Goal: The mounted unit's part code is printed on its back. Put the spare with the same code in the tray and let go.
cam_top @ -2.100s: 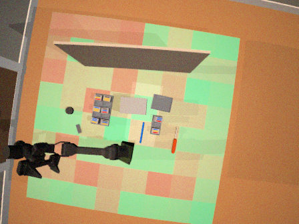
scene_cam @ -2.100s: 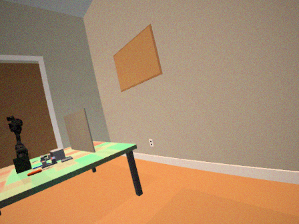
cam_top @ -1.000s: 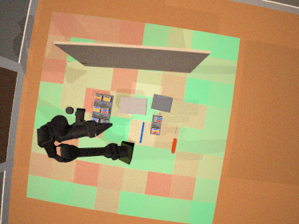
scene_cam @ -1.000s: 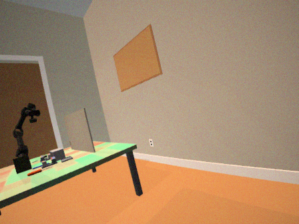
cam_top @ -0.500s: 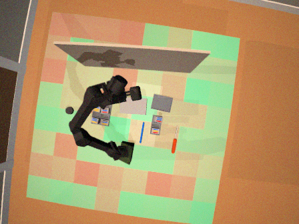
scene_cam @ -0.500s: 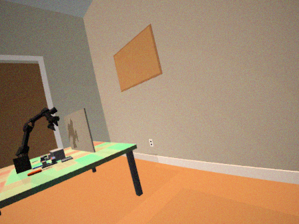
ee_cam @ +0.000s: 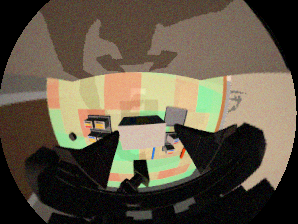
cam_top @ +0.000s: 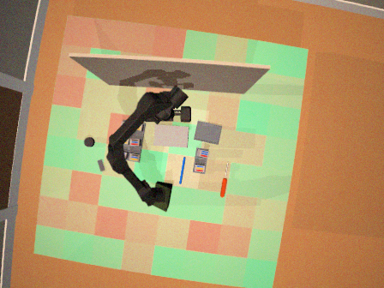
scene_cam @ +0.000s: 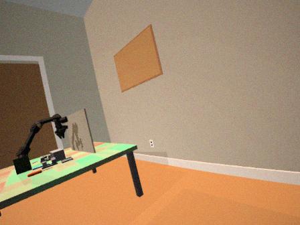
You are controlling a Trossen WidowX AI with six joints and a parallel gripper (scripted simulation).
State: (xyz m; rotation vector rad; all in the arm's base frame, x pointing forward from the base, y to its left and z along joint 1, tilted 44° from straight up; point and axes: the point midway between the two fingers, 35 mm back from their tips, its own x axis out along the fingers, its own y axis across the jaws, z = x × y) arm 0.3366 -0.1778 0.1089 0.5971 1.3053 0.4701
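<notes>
Right now my gripper tip is 240 mm to the right of the grey spare block, 160 mm above it and 110 mm past it. Also, from my gripper tip: tray (200 mm below, 170 mm to the right, 70 mm behind); then mounted unit (150 mm below, 80 mm behind, 10 mm to the left); then tall grey panel (160 mm ahead, 20 mm above, 10 mm to the right).
</notes>
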